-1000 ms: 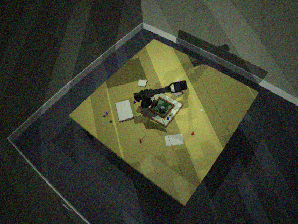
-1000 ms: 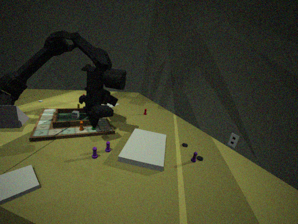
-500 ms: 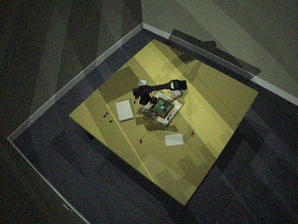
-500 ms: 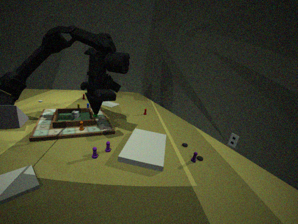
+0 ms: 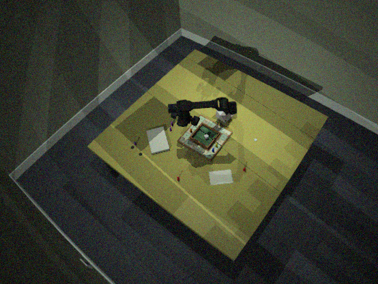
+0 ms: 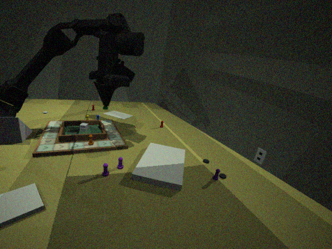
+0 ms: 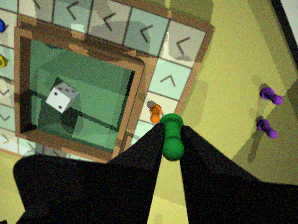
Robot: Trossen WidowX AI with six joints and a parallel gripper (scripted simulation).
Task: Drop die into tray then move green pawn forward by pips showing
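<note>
Now: gripper tip 5 cm past the orange pawn, 1 cm to the left of it and 12 cm above it. From my gripper tip the other things lie so: die 8 cm behind, 11 cm to the left, 12 cm below; then white box 17 cm ahead, 13 cm to the right, 14 cm below; then green pawn 1 cm above.
</note>
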